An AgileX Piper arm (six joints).
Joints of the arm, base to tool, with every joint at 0 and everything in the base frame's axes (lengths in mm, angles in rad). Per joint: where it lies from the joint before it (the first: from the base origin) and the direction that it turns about. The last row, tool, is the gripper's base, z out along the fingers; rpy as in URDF.
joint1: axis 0 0 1 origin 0 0 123
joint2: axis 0 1 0 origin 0 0 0
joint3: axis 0 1 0 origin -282.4 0 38.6
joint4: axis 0.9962 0 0.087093 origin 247.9 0 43.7
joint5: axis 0 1 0 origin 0 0 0
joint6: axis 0.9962 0 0.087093 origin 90.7 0 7.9
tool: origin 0 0 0 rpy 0 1.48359 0
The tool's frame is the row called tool.
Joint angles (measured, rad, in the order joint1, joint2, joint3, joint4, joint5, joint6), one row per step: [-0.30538, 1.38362, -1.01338, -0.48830, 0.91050, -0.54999]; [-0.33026, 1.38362, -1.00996, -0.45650, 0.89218, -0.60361]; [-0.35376, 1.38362, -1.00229, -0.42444, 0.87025, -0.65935]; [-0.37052, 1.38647, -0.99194, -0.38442, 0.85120, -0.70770]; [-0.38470, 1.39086, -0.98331, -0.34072, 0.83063, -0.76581]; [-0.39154, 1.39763, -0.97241, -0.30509, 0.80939, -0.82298]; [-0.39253, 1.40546, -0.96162, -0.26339, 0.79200, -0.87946]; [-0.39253, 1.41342, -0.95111, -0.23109, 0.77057, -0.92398]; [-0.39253, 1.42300, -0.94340, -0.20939, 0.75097, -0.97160]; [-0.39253, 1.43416, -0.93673, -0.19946, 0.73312, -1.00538]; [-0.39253, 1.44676, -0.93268, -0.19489, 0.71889, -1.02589]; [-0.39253, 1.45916, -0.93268, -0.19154, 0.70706, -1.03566]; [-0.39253, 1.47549, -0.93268, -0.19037, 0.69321, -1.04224]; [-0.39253, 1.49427, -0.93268, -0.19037, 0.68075, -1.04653]
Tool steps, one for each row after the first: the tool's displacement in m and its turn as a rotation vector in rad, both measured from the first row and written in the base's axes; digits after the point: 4 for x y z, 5 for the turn. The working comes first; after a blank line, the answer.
Tool pose at each row, in the base's axes (x y z in m, rotation vector in rad; the steps are taken from these numbers as rounded here): [0.2456, -0.1128, 0.2821, -0.67537, 2.79566, -0.81359]; [0.2443, -0.1168, 0.2807, -0.70079, 2.78944, -0.79120]; [0.2429, -0.1203, 0.2782, -0.73176, 2.78019, -0.76921]; [0.2422, -0.1216, 0.2741, -0.75575, 2.77445, -0.73256]; [0.2424, -0.1224, 0.2701, -0.79191, 2.76145, -0.69597]; [0.2435, -0.1220, 0.2652, -0.84234, 2.74550, -0.66616]; [0.2451, -0.1198, 0.2599, -0.89264, 2.72850, -0.62750]; [0.2470, -0.1180, 0.2551, -0.93224, 2.70876, -0.60084]; [0.2491, -0.1171, 0.2508, -0.98343, 2.68817, -0.58688]; [0.2510, -0.1170, 0.2464, -1.02533, 2.67381, -0.58103]; [0.2531, -0.1173, 0.2422, -1.05348, 2.66630, -0.57641]; [0.2554, -0.1179, 0.2392, -1.06638, 2.66150, -0.57291]; [0.2583, -0.1189, 0.2350, -1.07801, 2.65913, -0.56889]; [0.2612, -0.1199, 0.2301, -1.08890, 2.66080, -0.56224]

[-0.0013, -0.0040, -0.0014, 0.01281, 0.00236, 0.01947]; [-0.0027, -0.0075, -0.0039, 0.02480, 0.00468, 0.04317]; [-0.0034, -0.0088, -0.0080, 0.04739, 0.00669, 0.06327]; [-0.0032, -0.0096, -0.0120, 0.06879, 0.00806, 0.09305]; [-0.0021, -0.0092, -0.0169, 0.08390, 0.01420, 0.13106]; [-0.0005, -0.0070, -0.0222, 0.10492, 0.02022, 0.17034]; [0.0014, -0.0052, -0.0270, 0.11901, 0.02057, 0.20352]; [0.0035, -0.0043, -0.0313, 0.12275, 0.02675, 0.24173]; [0.0054, -0.0042, -0.0357, 0.12169, 0.03473, 0.27107]; [0.0075, -0.0045, -0.0399, 0.12128, 0.04221, 0.28977]; [0.0098, -0.0051, -0.0429, 0.12208, 0.04457, 0.29911]; [0.0127, -0.0061, -0.0471, 0.12329, 0.04837, 0.30671]; [0.0156, -0.0071, -0.0520, 0.12624, 0.05517, 0.31233]
